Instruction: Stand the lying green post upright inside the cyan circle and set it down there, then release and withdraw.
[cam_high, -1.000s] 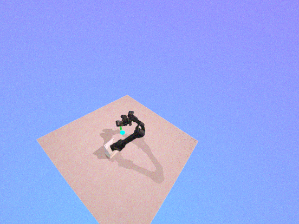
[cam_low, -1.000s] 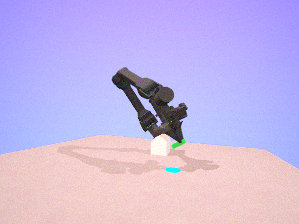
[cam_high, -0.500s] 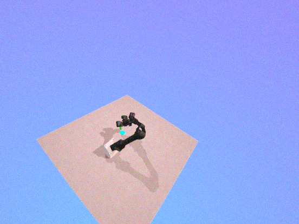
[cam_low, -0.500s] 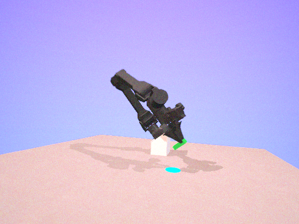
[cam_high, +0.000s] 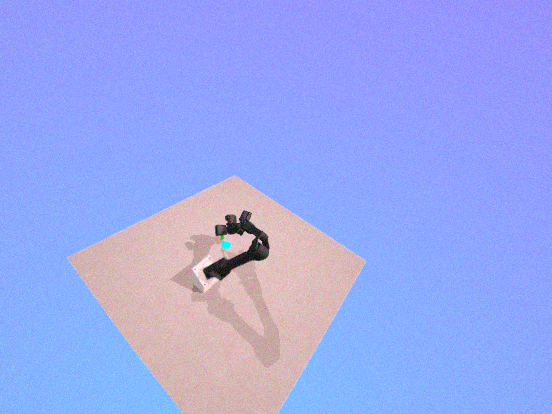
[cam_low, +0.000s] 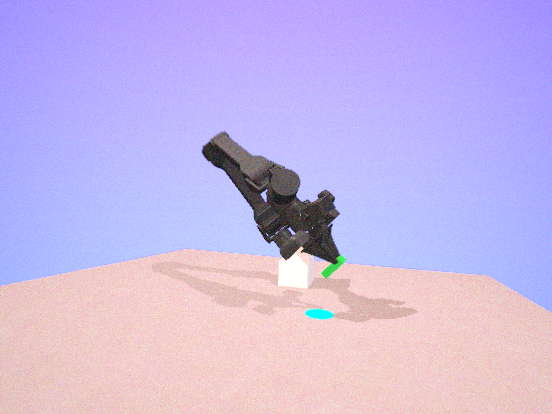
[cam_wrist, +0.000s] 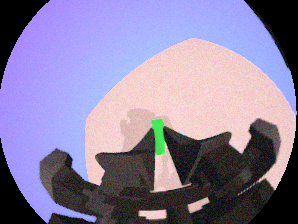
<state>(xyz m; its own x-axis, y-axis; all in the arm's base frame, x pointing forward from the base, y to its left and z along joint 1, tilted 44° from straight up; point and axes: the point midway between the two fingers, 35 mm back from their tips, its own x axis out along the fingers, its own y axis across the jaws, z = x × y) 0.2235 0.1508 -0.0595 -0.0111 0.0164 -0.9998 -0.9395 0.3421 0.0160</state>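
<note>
Now: gripper tip 1 cm short of the cyan circle, 3 cm to the left of it and 11 cm above it. From my gripper tip the other things lie so: green post 1 cm behind, 1 cm to the right, 1 cm below.
</note>
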